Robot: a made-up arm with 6 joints.
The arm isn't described. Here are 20 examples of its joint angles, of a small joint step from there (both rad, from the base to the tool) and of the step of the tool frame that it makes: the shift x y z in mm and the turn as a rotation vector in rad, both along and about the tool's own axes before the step.
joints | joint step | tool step
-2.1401 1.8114 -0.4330 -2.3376 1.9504 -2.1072 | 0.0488 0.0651 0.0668 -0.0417 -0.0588 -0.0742 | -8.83 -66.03 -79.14 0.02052 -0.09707 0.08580
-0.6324 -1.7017 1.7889 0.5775 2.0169 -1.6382 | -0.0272 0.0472 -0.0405 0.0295 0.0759 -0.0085 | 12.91 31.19 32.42 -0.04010 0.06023 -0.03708
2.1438 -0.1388 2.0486 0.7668 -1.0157 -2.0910 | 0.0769 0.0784 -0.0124 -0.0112 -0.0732 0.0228 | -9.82 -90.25 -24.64 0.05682 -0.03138 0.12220
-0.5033 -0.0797 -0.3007 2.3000 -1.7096 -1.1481 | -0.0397 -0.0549 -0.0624 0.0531 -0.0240 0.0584 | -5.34 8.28 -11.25 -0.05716 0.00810 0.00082
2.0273 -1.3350 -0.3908 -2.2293 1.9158 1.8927 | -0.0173 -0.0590 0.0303 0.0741 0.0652 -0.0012 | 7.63 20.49 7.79 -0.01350 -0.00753 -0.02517
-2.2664 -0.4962 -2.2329 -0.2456 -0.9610 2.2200 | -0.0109 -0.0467 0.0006 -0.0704 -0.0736 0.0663 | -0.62 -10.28 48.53 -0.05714 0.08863 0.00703
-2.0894 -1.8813 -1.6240 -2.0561 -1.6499 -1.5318 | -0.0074 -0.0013 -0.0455 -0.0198 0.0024 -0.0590 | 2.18 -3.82 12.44 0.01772 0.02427 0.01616
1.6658 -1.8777 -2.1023 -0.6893 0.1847 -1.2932 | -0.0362 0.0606 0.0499 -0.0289 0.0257 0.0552 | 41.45 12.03 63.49 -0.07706 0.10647 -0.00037
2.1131 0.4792 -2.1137 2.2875 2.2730 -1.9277 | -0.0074 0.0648 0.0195 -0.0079 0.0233 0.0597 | 5.08 29.07 -54.27 -0.04274 -0.04664 -0.03009
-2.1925 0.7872 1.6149 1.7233 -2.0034 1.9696 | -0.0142 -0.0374 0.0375 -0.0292 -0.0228 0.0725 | 2.14 8.27 24.18 -0.10329 0.07373 -0.00266
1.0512 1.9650 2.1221 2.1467 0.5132 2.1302 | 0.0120 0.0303 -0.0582 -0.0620 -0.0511 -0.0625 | 8.80 -33.26 -28.91 -0.03040 -0.00007 0.01123
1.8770 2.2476 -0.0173 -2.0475 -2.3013 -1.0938 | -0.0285 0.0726 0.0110 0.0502 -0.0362 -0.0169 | 4.08 44.61 0.94 -0.06439 0.03015 -0.08755
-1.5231 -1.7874 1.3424 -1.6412 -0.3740 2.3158 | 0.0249 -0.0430 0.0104 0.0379 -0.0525 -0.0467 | 11.80 3.00 25.15 0.10184 0.00256 0.00631
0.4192 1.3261 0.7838 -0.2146 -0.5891 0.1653 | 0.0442 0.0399 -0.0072 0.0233 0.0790 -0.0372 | -6.82 -32.49 -40.11 0.08362 -0.04196 0.04481
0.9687 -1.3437 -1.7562 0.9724 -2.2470 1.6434 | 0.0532 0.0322 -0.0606 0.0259 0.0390 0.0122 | 8.34 -13.50 2.09 0.04651 0.01807 0.00699
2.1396 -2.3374 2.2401 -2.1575 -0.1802 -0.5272 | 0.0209 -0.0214 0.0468 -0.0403 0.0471 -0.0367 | -11.82 -33.71 -18.04 0.03022 -0.03878 0.04431
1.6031 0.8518 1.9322 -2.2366 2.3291 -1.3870 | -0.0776 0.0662 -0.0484 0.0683 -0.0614 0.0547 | -1.00 -78.93 -129.22 -0.08729 -0.14827 0.07964
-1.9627 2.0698 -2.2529 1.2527 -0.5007 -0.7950 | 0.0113 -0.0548 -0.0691 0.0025 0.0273 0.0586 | 4.51 -50.44 -19.55 0.01566 -0.00209 0.05796
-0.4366 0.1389 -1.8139 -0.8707 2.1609 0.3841 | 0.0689 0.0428 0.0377 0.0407 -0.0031 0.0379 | 1.51 22.94 -63.25 -0.01796 -0.06252 -0.01571
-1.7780 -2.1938 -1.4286 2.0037 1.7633 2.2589 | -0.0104 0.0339 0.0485 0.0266 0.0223 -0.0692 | 4.04 6.45 58.87 0.08504 0.04705 -0.02038
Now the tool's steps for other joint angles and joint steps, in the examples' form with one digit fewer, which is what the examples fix.
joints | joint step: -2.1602 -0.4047 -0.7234 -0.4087 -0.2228 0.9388 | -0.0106 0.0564 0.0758 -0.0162 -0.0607 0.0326
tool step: 25.5 4.5 -16.9 -0.0024 -0.0235 0.0202
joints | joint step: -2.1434 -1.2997 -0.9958 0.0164 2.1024 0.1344 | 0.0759 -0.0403 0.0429 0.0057 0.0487 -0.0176
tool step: 4.9 -64.8 64.7 0.0658 0.0520 0.0797
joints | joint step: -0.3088 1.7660 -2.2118 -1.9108 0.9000 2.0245 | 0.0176 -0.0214 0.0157 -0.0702 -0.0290 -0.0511
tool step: -7.6 -44.6 14.9 0.0119 0.0286 0.0397
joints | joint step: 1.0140 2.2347 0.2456 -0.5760 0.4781 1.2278 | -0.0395 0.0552 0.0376 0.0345 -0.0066 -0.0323
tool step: 9.8 48.1 -14.3 0.1202 -0.0246 -0.0317
